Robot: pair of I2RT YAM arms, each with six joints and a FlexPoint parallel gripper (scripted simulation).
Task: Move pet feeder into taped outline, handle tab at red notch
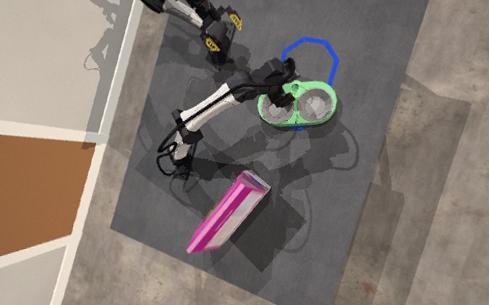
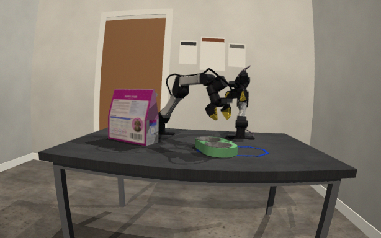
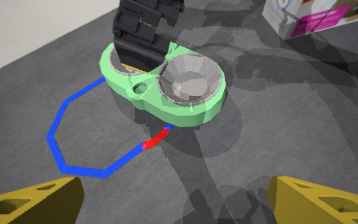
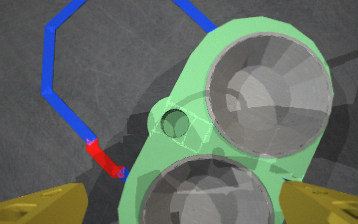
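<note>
My right gripper is now 170 mm above the blue taped outline, 70 mm to the right of it and 30 mm short of it. The rest, counted from my right hand: white pet food bag 520 mm to the right, 50 mm behind, 20 mm below; then green pet feeder 160 mm below, 40 mm ahead, 20 mm to the right.
</note>
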